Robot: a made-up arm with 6 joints. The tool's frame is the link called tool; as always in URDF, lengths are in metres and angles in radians. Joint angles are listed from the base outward.
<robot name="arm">
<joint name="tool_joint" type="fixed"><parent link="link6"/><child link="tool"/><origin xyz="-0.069 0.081 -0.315" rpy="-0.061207 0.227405 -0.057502"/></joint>
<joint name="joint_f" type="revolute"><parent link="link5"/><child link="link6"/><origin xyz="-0.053 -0.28 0.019"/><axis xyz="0 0 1"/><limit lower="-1.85" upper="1.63"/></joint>
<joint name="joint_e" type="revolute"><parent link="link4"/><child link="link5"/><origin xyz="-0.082 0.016 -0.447"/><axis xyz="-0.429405 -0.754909 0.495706"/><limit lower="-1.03" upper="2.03"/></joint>
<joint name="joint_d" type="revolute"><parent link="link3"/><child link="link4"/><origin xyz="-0.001 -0.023 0.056"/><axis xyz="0 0 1"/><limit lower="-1.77" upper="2.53"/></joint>
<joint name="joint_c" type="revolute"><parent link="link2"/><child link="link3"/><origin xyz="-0.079 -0.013 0.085"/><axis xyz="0 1 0"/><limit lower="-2.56" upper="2.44"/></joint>
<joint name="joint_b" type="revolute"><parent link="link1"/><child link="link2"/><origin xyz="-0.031 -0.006 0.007"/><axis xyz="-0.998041 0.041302 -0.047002"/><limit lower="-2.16" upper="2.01"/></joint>
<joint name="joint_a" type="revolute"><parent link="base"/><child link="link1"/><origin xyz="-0.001 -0.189 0.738"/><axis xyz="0 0 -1"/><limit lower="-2.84" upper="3.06"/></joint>
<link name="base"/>
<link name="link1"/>
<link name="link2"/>
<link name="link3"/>
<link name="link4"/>
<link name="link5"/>
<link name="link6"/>
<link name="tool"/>
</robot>
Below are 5 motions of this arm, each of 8 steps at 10 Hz.
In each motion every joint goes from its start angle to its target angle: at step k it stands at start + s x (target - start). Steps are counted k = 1, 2, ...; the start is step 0. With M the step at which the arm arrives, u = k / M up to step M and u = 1 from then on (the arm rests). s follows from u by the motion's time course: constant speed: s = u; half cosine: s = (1 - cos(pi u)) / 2; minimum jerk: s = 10 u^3 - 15 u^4 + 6 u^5.
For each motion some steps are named. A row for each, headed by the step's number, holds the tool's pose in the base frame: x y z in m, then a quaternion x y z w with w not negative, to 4 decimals.
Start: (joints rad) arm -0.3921 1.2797 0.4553 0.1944 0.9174 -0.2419
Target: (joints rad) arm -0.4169 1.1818 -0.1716 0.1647 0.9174 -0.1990
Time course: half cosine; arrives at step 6
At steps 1, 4, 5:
1: -0.0189 -0.7750 0.8507 -0.6716 -0.0564 0.3001 0.6751
4: 0.2184 -0.6913 0.8225 -0.6296 -0.2464 0.3955 0.6216
5: 0.2735 -0.6532 0.8213 -0.6134 -0.2971 0.4153 0.6025

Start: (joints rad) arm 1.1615 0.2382 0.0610 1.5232 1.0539 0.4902
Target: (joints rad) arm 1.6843 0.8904 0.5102 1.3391 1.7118 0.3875
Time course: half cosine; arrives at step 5
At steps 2, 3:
2: -0.0847 -0.3022 0.3182 -0.2395 -0.1635 0.4770 0.8297
3: -0.1453 -0.2243 0.3687 -0.2255 -0.1229 0.3888 0.8848

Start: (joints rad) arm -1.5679 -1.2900 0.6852 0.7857 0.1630 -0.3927
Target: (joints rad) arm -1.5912 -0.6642 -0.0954 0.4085 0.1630 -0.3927
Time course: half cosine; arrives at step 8
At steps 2, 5, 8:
2: -0.3683 -0.6120 0.2954 0.2736 0.4590 0.7927 0.2934
5: -0.2640 -0.3865 0.1574 0.2268 0.3025 0.7491 0.5440
8: -0.1590 -0.2512 0.1171 0.2187 0.1878 0.7048 0.6482

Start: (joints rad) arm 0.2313 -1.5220 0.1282 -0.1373 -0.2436 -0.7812
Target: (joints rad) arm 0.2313 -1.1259 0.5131 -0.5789 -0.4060 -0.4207
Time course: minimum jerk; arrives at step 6
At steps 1, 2, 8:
1: -0.2792 0.4380 0.5564 0.6309 0.4581 -0.2267 0.5837
2: -0.3477 0.4142 0.5450 0.5951 0.4911 -0.2333 0.5918
8: -0.5897 0.2844 0.5931 0.4335 0.6195 -0.3017 0.5807

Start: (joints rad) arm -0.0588 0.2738 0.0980 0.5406 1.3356 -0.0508
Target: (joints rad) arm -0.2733 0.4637 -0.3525 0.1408 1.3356 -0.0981
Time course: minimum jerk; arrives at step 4
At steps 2, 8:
2: 0.2368 -0.4650 0.5108 -0.3411 -0.4407 0.4769 0.6797
8: 0.3196 -0.4574 0.6187 -0.3921 -0.5405 0.4204 0.6143

